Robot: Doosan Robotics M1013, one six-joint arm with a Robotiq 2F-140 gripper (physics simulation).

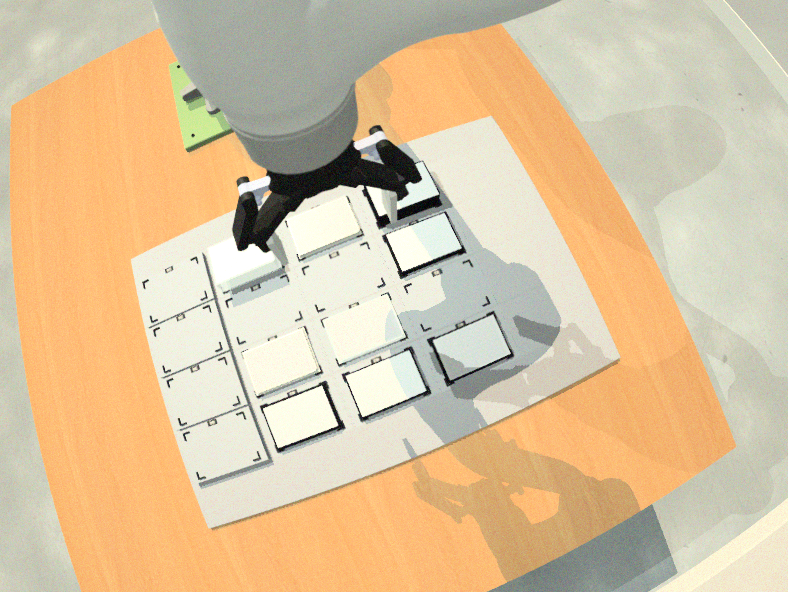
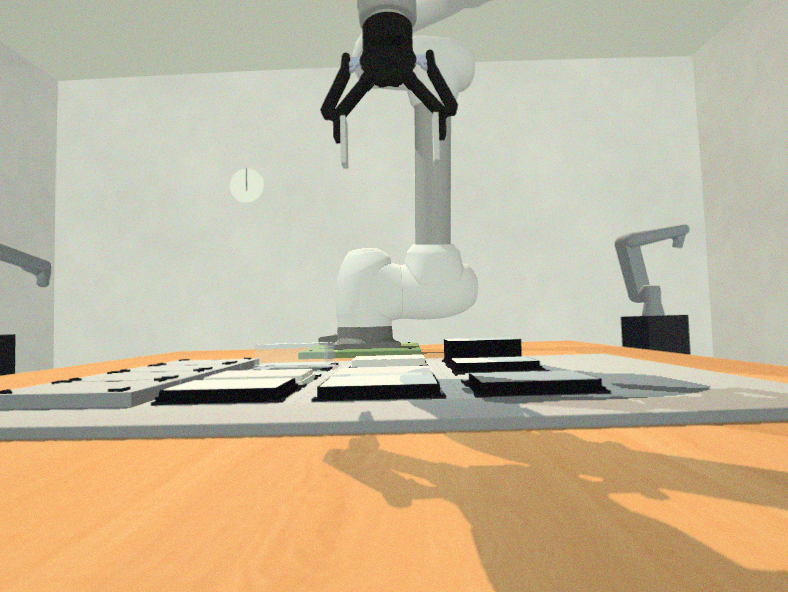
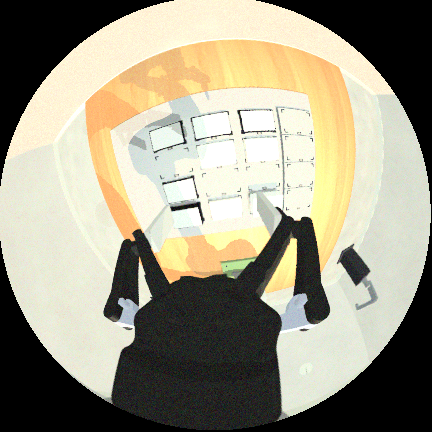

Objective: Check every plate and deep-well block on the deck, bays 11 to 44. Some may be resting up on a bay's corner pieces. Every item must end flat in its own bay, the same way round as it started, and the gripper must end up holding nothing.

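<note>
My gripper is open and empty, high above the deck. A tall black-sided block and a pale, clear-sided block stand in the row nearest the arm's base, with a white plate between them. A black-edged plate lies beside the black-sided block. Two white plates lie side by side. Three black-edged plates line the far row from the base. Small tilts are hard to tell.
A raised strip with marked bays runs along one side of the deck. A green base board lies by the arm's base on the wooden table. The arm's shadow crosses the deck.
</note>
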